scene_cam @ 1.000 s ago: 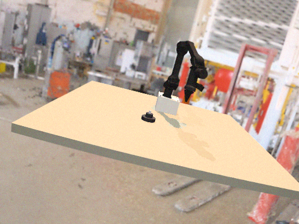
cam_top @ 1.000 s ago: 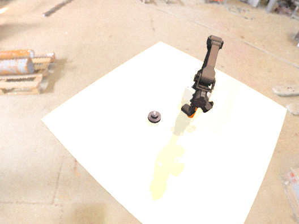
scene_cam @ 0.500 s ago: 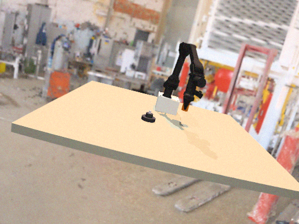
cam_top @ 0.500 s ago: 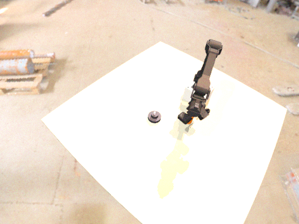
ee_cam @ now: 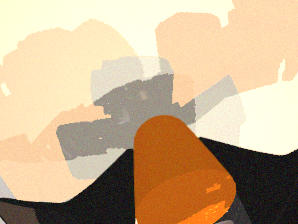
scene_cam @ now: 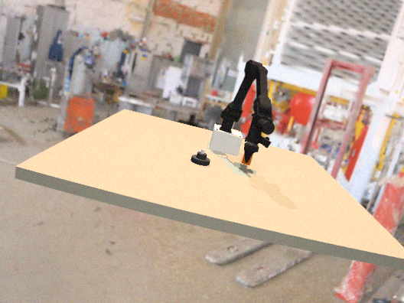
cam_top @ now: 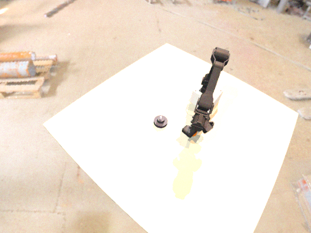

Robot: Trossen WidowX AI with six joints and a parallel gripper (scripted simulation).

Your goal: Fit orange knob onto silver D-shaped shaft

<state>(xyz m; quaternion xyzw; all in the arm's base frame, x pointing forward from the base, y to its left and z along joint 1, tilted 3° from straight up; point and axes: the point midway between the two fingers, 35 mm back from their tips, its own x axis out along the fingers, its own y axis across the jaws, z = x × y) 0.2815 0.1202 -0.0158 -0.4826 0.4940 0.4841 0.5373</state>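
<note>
The dark round pedestal is 200 mm to the right of my gripper tip, 60 mm ahead of it and 10 mm below it. Round my gripper tip: orange knob (30 mm above).
</note>
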